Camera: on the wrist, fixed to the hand. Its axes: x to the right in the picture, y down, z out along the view.
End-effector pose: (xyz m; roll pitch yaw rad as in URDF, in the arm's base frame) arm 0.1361 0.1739 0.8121 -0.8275 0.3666 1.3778
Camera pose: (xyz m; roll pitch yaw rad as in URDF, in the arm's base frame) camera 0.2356 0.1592 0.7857 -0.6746 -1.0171 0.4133
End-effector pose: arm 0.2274 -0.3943 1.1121 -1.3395 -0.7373 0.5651
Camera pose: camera 0.2724 -0.4828 1.1430 1.6617 -0.8061 -2.6704
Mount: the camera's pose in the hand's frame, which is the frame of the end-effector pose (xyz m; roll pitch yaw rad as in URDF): 0.0138 -0.0511 -0.0895 0.0291 -0.2962 -1.5971
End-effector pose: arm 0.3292 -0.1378 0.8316 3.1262 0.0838 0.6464
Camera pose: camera 0.3145 -0.0832 0.9188 -3.0241 0.3082 2.2705
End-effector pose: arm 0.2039 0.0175 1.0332 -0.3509 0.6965 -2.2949
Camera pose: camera 0.1661 0.0937 0.9733 -0.7783 -0.4990 2.8492
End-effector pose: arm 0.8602 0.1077 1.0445 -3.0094 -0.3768 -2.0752
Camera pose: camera 0.9050 0.1084 1.1383 2.7853 0.1618 -0.5416
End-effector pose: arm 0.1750 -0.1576 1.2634 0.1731 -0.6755 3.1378
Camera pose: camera 0.1037 -0.1224 1.1964 0.7024 -0.0802 1.4701
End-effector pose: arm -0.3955 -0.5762 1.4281 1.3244 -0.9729 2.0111
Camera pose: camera -0.4912 -0.5475 1.3993 1.2493 0.5267 1.3711
